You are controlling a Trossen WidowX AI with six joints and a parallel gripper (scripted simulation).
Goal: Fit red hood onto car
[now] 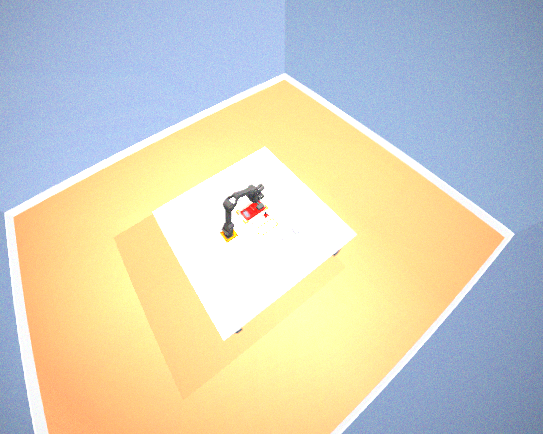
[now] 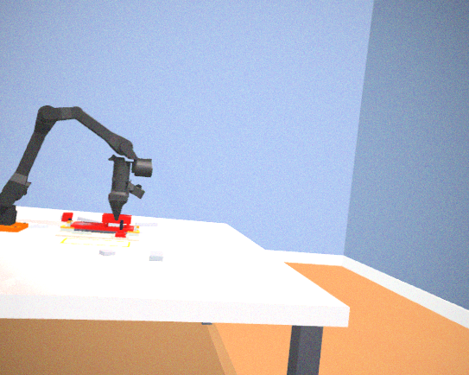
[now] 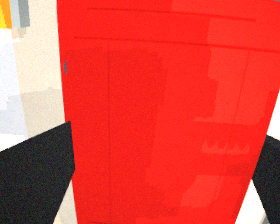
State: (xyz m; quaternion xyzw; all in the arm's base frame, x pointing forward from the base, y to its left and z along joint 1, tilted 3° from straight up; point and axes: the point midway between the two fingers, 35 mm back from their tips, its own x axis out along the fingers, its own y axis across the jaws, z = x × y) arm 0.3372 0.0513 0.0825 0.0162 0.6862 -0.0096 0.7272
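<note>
The red hood is 1 cm above my gripper tip.
</note>
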